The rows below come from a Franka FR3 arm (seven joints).
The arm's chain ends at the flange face. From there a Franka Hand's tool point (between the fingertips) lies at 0.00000 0.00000 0.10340 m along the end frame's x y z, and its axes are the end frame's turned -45 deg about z.
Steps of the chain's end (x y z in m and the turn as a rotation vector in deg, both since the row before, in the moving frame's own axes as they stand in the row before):
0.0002 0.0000 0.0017 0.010 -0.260 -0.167
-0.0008 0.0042 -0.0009 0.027 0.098 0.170
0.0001 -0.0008 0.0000 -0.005 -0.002 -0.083
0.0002 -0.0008 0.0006 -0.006 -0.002 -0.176
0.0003 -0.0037 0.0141 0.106 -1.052 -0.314
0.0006 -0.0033 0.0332 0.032 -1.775 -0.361
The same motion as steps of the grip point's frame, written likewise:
-0.0002 -0.0002 0.0017 0.191 -0.177 -0.167
-0.0034 0.0025 -0.0009 -0.050 0.088 0.170
0.0006 -0.0005 0.0000 -0.002 -0.005 -0.083
0.0007 -0.0004 0.0006 -0.003 -0.006 -0.176
0.0016 -0.0039 0.0141 0.819 -0.669 -0.314
0.0005 -0.0042 0.0332 1.278 -1.232 -0.361

